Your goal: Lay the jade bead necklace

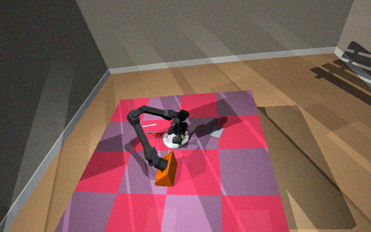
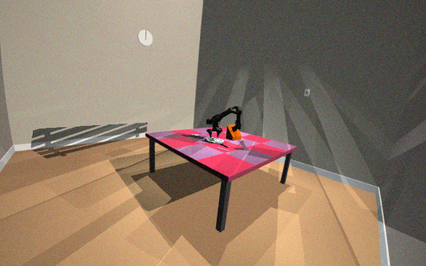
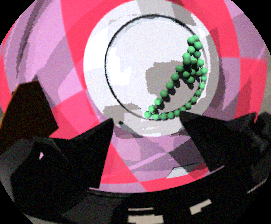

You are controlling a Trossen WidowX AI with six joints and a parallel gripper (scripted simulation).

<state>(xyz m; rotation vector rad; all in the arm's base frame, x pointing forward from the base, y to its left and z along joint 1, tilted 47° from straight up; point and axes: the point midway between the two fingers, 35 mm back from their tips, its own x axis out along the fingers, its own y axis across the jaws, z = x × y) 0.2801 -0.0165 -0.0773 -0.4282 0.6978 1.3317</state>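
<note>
The round white bead board is 40 mm ahead of my gripper tip, 50 mm to the left of it and 10 mm below it. Also, from my gripper tip: red-handled tool (90 mm ahead, 230 mm to the left, 10 mm below); flat grey pad (70 mm ahead, 260 mm to the right, 20 mm below); thin white rod (190 mm ahead, 300 mm to the left, 20 mm below).
</note>
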